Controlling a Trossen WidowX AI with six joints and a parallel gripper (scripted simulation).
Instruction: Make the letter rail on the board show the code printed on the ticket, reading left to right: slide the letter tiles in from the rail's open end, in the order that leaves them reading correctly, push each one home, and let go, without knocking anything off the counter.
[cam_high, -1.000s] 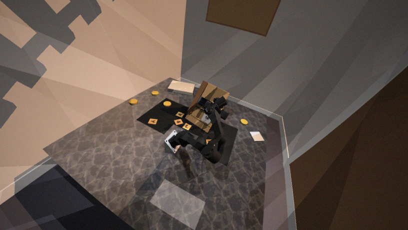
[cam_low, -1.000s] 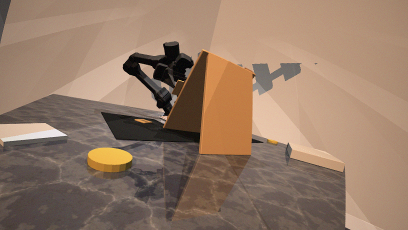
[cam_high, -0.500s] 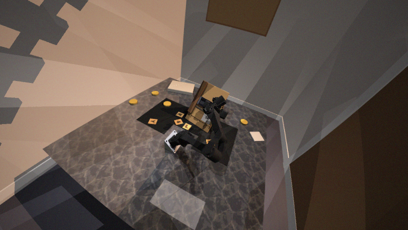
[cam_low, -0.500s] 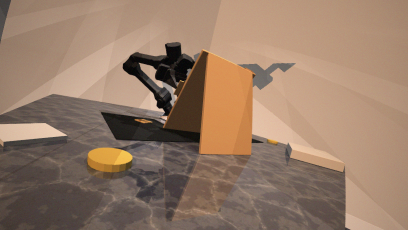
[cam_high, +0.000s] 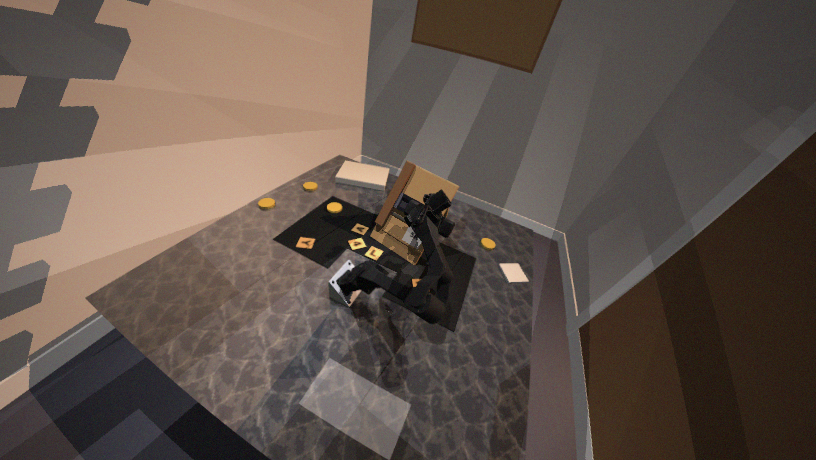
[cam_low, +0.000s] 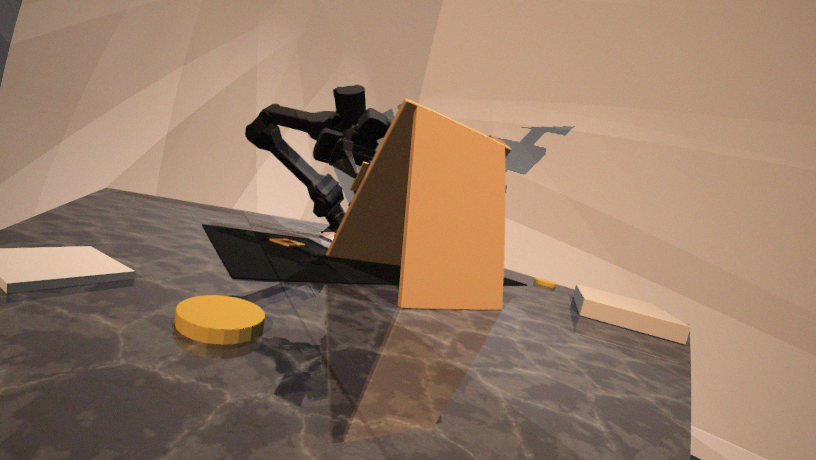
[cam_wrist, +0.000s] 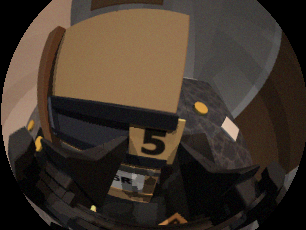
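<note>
The white ticket lies 8 cm below my gripper tip, 5 cm to the left of it and 5 cm behind it. Also, from my gripper tip: black mat (17 cm below, 16 cm behind, 15 cm to the left); then pale flat box (55 cm to the left, 31 cm ahead, 15 cm below); then pale card (39 cm to the right, 16 cm below, 11 cm ahead).
</note>
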